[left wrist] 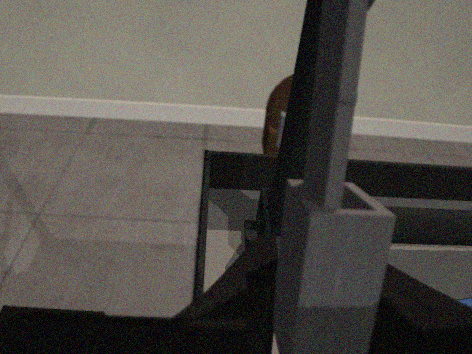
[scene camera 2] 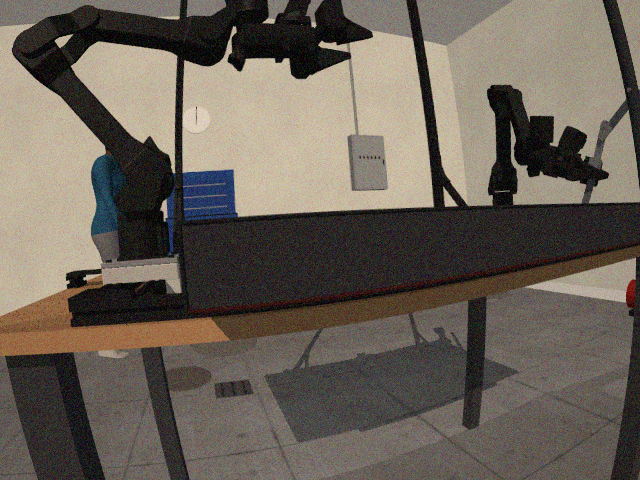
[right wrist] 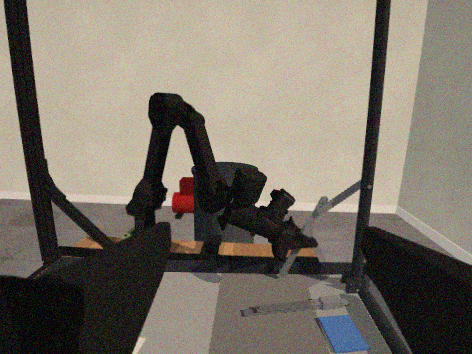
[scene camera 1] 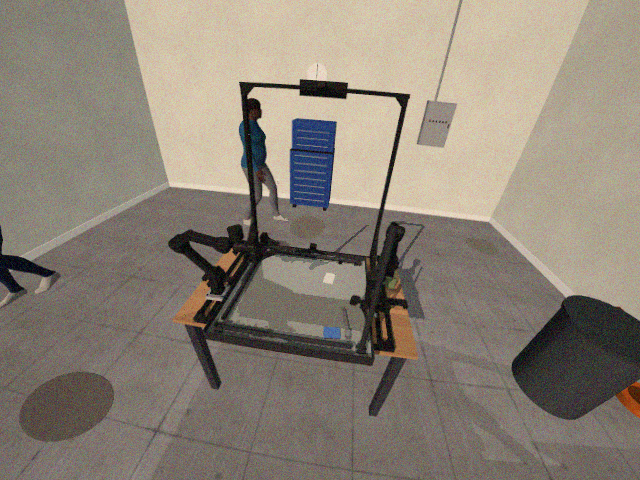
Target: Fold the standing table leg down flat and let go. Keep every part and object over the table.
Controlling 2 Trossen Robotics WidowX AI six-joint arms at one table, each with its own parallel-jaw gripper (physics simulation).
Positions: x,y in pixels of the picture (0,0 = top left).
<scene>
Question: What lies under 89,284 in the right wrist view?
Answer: My right gripper.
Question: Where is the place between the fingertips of my left gripper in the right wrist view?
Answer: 316,243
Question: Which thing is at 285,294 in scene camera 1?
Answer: A grey table panel.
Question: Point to a grey table panel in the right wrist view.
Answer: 187,305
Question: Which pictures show my right gripper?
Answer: Scene camera 2, the right wrist view and scene camera 1 only.
</scene>
